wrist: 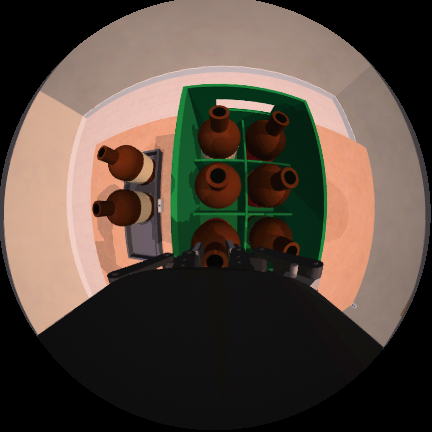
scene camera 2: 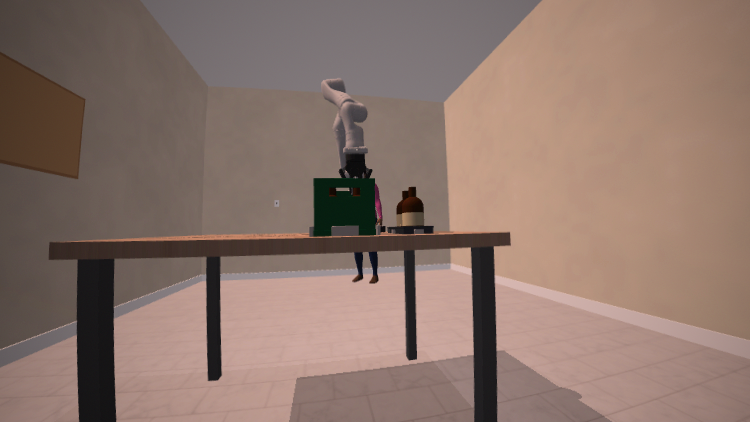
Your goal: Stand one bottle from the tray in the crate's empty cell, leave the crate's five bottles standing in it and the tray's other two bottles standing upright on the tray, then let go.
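Frame: origin at the arm's base, x ahead, y left, z up, level; centimetres.
Where they show: gripper, fingertip midpoint: point(wrist: 214, 248).
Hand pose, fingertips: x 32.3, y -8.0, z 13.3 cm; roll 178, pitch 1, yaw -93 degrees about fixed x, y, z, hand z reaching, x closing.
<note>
Things, the pixels of their centre, and the offset from my fingertips.
- brown bottle, body centre: point(wrist: 215, 243) dx -0.7, dy +0.1, dz -4.9 cm
- green crate, body centre: point(wrist: 245, 186) point(scene camera 2: 344, 210) dx +7.5, dy -5.9, dz -6.5 cm
- dark tray, body centre: point(wrist: 140, 205) point(scene camera 2: 407, 229) dx +7.5, dy +17.9, dz -14.0 cm
My gripper point(scene camera 2: 355, 178) point(wrist: 214, 248) is shut on the neck of a brown bottle point(wrist: 215, 234), which is inside the near left cell of the green crate point(scene camera 2: 343, 212) point(wrist: 174, 200) in the wrist view. Whether its base touches the crate floor is hidden. The other five cells hold brown bottles: far left point(wrist: 219, 137), far right point(wrist: 265, 140), middle left point(wrist: 218, 187), middle right point(wrist: 269, 185) and near right point(wrist: 270, 234). Two brown bottles with cream labels point(wrist: 126, 163) point(wrist: 123, 207) stand upright on the dark tray point(scene camera 2: 393, 229) point(wrist: 144, 242); the tray's near end is bare.
The crate and tray stand side by side on the wooden table point(scene camera 2: 209, 245) point(wrist: 345, 165), with a gap between them. Low grey blocks point(scene camera 2: 344, 230) sit at the crate's base. The crate's high walls surround the bottles. A person point(scene camera 2: 378, 204) stands behind the table.
</note>
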